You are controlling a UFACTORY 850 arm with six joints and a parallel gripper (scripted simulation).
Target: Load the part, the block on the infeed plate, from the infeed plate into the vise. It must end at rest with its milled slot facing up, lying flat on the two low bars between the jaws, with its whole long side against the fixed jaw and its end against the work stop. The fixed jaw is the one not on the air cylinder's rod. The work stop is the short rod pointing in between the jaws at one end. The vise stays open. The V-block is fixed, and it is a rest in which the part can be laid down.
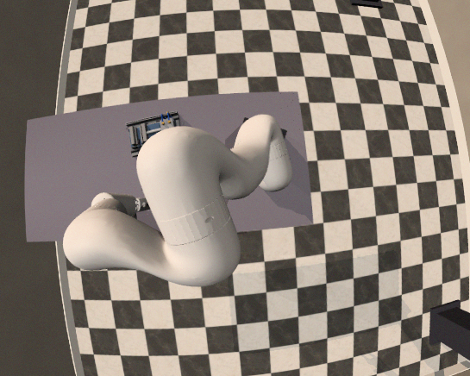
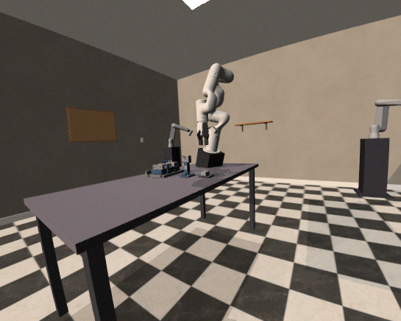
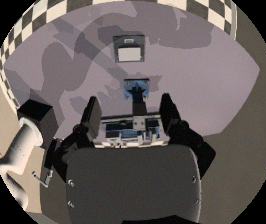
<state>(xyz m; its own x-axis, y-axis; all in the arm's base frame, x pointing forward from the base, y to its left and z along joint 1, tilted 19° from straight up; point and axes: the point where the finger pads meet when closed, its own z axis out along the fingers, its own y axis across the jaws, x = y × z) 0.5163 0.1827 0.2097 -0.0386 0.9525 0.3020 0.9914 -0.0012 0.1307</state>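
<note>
My hand is 23 cm above the part. Also, from my hand: vise 39 cm to the right, 21 cm below, 2 cm ahead; air cylinder rod 39 cm to the right, 17 cm below.
</note>
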